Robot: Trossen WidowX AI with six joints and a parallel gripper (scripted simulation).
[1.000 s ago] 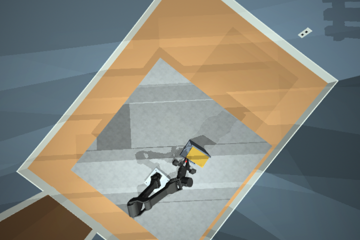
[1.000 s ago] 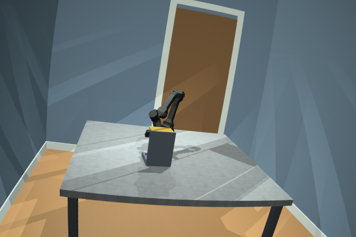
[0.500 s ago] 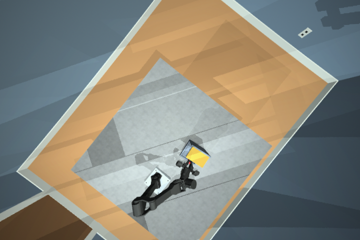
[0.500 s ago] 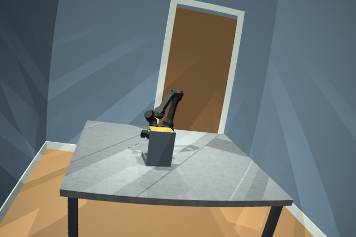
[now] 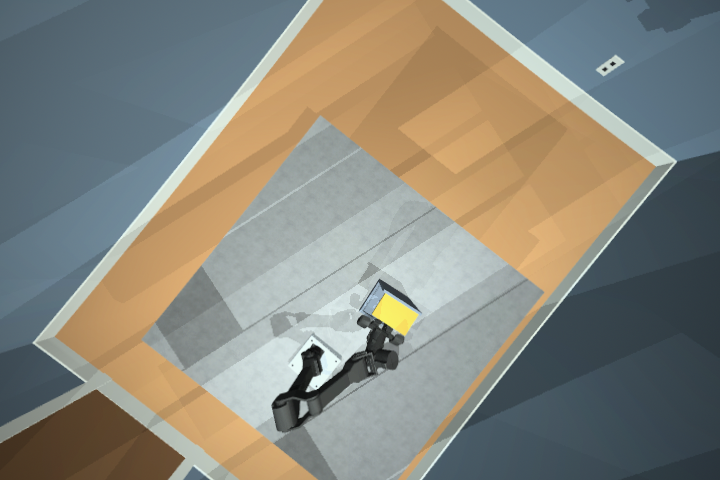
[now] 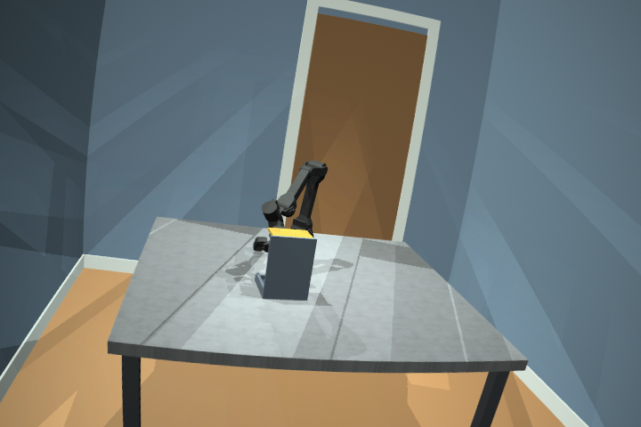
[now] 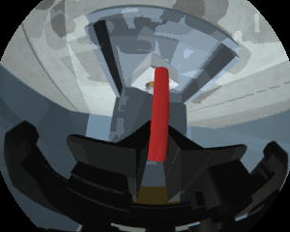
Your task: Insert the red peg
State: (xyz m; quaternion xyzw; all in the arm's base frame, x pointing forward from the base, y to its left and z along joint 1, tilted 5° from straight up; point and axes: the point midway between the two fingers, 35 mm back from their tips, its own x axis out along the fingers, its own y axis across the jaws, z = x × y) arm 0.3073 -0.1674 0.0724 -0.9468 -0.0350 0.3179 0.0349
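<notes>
Now: the yellow roof 30 mm ahead of my gripper tip and 120 mm above it. Also, from my gripper tip: red peg 30 mm behind, 10 mm below.
</notes>
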